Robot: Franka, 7 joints.
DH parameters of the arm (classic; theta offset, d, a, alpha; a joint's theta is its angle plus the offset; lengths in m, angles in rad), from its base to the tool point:
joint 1: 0 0.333 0 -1.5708
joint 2: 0 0 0 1.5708
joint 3: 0 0.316 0.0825 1.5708
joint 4: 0 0 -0.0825 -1.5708
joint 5: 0 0.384 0 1.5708
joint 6: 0 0 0.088 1.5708
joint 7: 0 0.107 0 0
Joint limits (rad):
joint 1: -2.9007..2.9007
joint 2: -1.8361..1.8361
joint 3: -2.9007..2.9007
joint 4: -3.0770..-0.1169
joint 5: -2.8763..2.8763
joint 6: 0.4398..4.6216
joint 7: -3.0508..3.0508
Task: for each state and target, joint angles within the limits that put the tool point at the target. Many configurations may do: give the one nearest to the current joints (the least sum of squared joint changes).
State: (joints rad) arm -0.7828 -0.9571 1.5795 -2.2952 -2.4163 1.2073 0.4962
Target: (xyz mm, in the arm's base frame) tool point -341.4 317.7 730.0
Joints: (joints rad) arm 0.1698 -1.4355 1.0046 -1.9633 -2.3260 0.8695 0.4962
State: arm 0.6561 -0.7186 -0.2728 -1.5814 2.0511 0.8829 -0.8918
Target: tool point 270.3 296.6 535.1
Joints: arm 0.7077 -0.2497 -0.2018 -2.4257 1.7628 0.8858 -0.8918
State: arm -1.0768 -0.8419 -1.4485 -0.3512 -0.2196 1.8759 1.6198
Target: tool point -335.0 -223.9 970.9
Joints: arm -0.8083 -0.3785 -1.1319 -0.7887 -0.1197 1.4727 1.6198
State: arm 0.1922 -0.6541 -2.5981 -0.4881 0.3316 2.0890 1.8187
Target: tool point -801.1 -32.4 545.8
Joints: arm -0.1393 -0.9042 -2.7685 -0.6084 0.3006 2.0365 1.8187
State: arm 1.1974 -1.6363 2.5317 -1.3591 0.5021 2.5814 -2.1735
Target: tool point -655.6 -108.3 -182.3
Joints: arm 0.5241 -1.8361 2.5608 -0.8654 0.4553 2.6605 -2.1735
